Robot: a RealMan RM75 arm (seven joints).
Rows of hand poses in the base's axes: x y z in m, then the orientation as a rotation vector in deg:
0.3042 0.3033 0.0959 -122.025 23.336 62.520
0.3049 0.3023 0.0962 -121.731 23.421 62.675
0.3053 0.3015 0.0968 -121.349 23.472 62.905
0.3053 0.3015 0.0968 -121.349 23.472 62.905
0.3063 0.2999 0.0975 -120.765 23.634 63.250
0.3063 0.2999 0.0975 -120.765 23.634 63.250
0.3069 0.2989 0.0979 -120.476 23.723 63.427
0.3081 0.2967 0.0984 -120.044 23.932 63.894
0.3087 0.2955 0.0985 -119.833 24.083 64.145
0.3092 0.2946 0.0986 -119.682 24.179 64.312
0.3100 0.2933 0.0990 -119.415 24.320 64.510
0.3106 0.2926 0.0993 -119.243 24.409 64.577
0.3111 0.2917 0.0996 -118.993 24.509 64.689
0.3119 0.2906 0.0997 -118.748 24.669 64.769
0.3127 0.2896 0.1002 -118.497 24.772 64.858
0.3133 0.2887 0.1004 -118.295 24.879 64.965
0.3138 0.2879 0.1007 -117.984 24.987 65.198
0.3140 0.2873 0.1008 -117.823 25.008 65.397
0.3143 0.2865 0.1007 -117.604 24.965 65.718
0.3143 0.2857 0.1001 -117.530 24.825 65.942
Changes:
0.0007 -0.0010 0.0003 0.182 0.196 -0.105
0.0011 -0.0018 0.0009 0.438 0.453 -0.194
0.0011 -0.0018 0.0009 0.438 0.453 -0.194
0.0021 -0.0034 0.0016 0.794 0.868 -0.382
0.0021 -0.0034 0.0016 0.794 0.868 -0.382
0.0027 -0.0044 0.0020 0.965 1.080 -0.477
0.0039 -0.0066 0.0025 1.150 1.561 -0.577
0.0045 -0.0078 0.0026 1.215 1.826 -0.644
0.0050 -0.0087 0.0027 1.268 2.004 -0.691
0.0058 -0.0100 0.0031 1.392 2.242 -0.797
0.0064 -0.0107 0.0034 1.483 2.354 -0.890
0.0069 -0.0116 0.0037 1.625 2.518 -1.002
0.0077 -0.0127 0.0038 1.742 2.676 -1.160
0.0085 -0.0137 0.0043 1.888 2.826 -1.284
0.0091 -0.0146 0.0045 1.988 2.978 -1.382
0.0096 -0.0154 0.0048 2.153 3.244 -1.472
0.0098 -0.0160 0.0049 2.240 3.425 -1.464
0.0101 -0.0168 0.0048 2.380 3.686 -1.390
0.0101 -0.0176 0.0042 2.462 3.818 -1.242

